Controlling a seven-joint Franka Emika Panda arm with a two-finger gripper.
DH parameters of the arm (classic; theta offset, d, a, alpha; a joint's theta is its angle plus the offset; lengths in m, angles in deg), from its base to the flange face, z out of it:
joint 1: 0 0.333 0 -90
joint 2: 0 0 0 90
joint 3: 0 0.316 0.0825 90
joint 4: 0 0 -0.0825 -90
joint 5: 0 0.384 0 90
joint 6: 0 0 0.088 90
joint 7: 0 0.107 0 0
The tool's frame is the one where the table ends.
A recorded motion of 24 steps. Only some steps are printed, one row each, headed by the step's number.
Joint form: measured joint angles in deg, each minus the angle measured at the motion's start. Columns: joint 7, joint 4, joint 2, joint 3, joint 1, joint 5, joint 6.
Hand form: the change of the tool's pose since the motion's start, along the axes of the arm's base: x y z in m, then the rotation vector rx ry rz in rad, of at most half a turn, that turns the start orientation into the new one. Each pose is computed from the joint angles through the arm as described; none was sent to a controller.
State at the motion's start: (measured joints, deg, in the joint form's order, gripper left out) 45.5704 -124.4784 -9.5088 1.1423 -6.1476 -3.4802 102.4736
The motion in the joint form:
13: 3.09 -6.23 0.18 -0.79 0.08 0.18 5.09
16: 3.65 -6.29 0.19 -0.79 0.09 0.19 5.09
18: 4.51 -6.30 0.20 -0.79 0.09 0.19 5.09
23: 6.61 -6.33 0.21 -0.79 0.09 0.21 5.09
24: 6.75 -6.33 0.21 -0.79 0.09 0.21 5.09
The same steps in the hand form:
13: -0.0145 -0.0038 -0.0437 -0.0028 0.0203 -0.0615
16: -0.0147 -0.0037 -0.0443 -0.0048 0.0212 -0.0709
18: -0.0147 -0.0037 -0.0444 -0.0083 0.0209 -0.0855
23: -0.0149 -0.0037 -0.0447 -0.0165 0.0202 -0.1213
24: -0.0149 -0.0037 -0.0447 -0.0171 0.0202 -0.1237

